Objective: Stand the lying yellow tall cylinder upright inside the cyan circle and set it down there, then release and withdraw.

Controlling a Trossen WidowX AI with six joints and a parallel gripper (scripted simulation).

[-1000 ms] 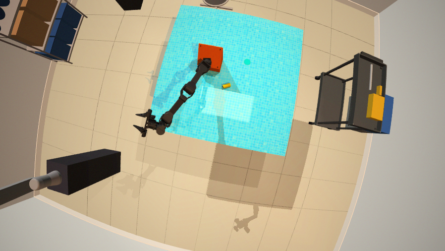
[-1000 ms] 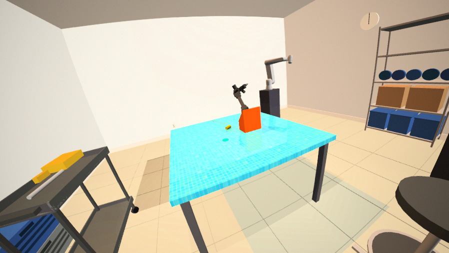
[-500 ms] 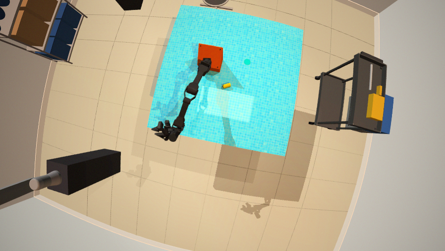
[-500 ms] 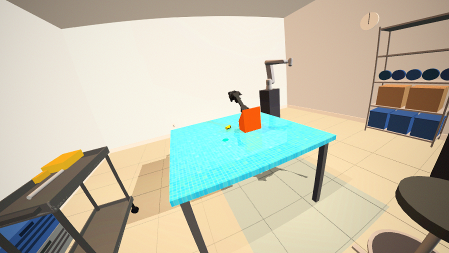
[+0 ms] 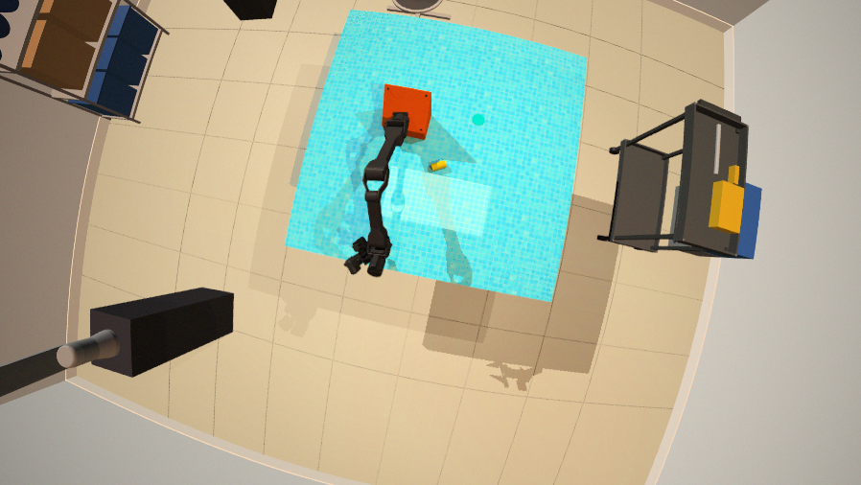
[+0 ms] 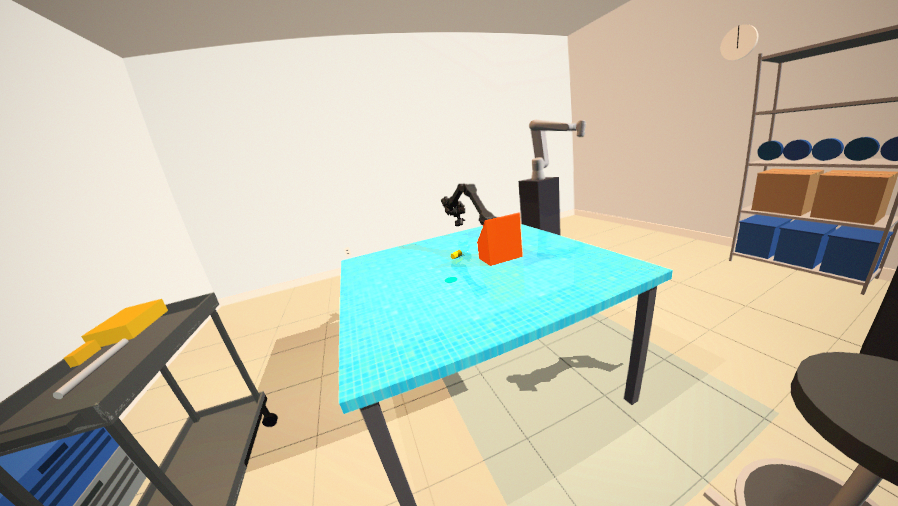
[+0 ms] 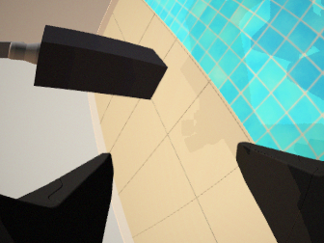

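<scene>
My gripper tip is now 460 mm to the right of the yellow cylinder, 340 mm short of it and 90 mm above it. Round my gripper tip: cyan circle (720 mm to the left, 500 mm ahead, 110 mm below).
</scene>
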